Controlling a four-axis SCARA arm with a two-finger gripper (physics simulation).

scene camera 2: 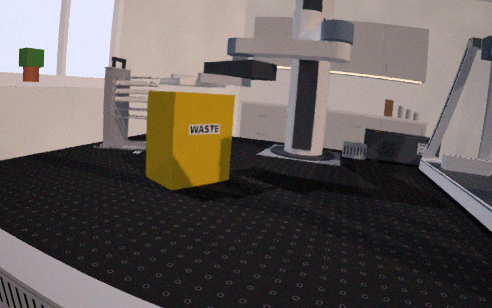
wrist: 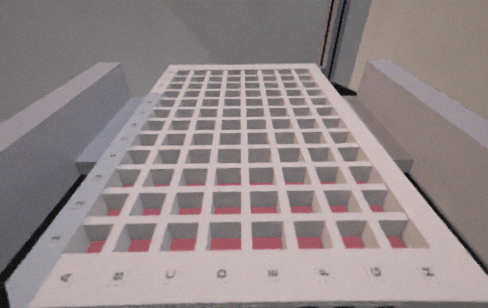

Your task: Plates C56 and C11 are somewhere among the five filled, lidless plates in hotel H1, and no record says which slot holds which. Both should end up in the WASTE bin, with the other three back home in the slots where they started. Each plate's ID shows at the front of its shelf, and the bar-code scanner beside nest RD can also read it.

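Frame: origin at the arm's base, x ahead, y left, z up, level; centimetres.
Seen in the pictures: gripper, fingertip midpoint: (scene camera 2: 184, 77) (wrist: 243, 85); arm's base, link origin: (scene camera 2: 302, 156).
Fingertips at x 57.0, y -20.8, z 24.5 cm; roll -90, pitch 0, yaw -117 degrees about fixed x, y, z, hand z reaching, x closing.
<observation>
Offsets run from my fingertips to a thing's top centre. "*": to the spot under its first point.
My gripper (scene camera 2: 200, 79) (wrist: 243, 85) is shut on a white, lidless plate {dz -0.3, dx -2.1, dy +1.1 cm} (wrist: 245, 215), one finger along each long side. The plate looks level and its near wells show red contents. Its ID does not show in the wrist view. In the scene view the gripper is up in the air, above and behind the top of the yellow WASTE bin {dz -3.2, dx -2.1, dy +0.8 cm} (scene camera 2: 202, 155). Hotel H1 (scene camera 2: 116, 107) stands left of the bin, with several thin shelf levels partly hidden behind the bin; no ID can be read there. The inside of the bin is hidden.
The arm's column (scene camera 2: 307, 110) stands behind and right of the bin. A small slotted grey block {* dz -20.0, dx -61.4, dy +41.0 cm} (scene camera 2: 354, 150) and a dark box {* dz -16.1, dx -60.4, dy +57.2 cm} (scene camera 2: 395, 146) are right of it. A slanted frame (scene camera 2: 454, 95) rises at the right edge. A grey surface fills the wrist view's background.
</observation>
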